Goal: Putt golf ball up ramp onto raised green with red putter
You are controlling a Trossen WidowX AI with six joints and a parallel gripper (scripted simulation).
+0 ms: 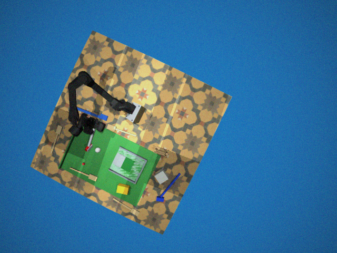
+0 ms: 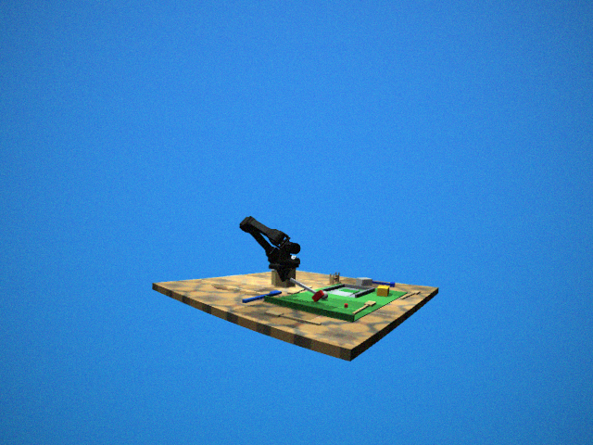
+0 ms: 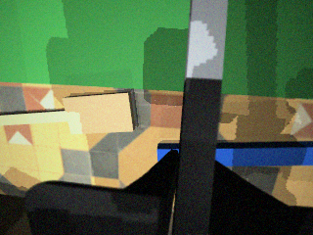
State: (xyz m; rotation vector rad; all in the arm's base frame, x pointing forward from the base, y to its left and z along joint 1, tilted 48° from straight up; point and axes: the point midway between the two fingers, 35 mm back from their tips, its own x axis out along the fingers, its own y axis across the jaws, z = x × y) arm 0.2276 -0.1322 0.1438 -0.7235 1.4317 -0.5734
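My gripper tip is 120 mm short of the red putter, 10 mm to the right of it and 10 mm above it. The rest, counted from my gripper tip: white golf ball 210 mm ahead, 90 mm to the left, 50 mm below; small red marker 380 mm ahead, 60 mm below, 30 mm to the left; green mat 250 mm ahead, 210 mm to the left, 70 mm below.
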